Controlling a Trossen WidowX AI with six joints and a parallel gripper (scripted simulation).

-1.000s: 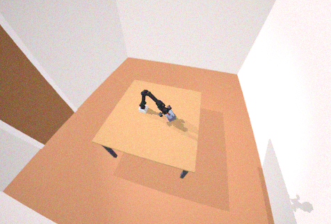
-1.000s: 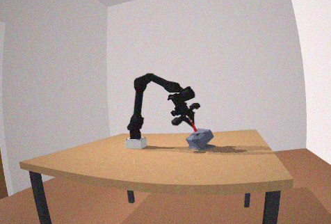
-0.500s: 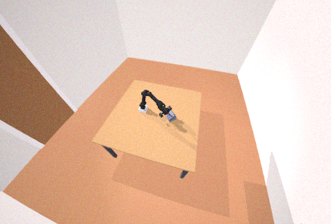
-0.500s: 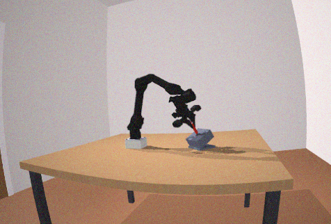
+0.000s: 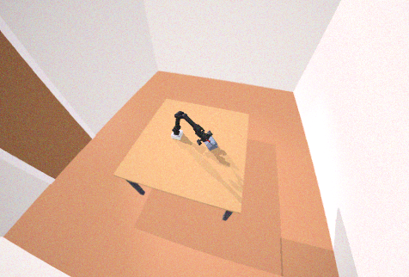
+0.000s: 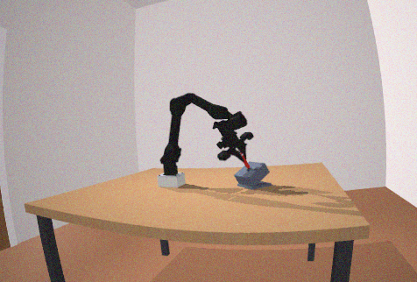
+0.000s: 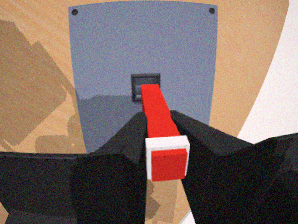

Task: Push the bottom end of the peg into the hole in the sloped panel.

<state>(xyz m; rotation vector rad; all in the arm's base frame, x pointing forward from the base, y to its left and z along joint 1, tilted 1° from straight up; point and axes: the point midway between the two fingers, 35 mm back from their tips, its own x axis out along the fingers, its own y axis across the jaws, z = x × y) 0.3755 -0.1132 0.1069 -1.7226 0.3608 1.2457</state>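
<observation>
Right now my gripper tip is 7 cm above the grey sloped panel, 3 cm short of it and 2 cm to the right of it. Also, from my gripper tip: red square peg 1 cm behind, 1 cm above.
</observation>
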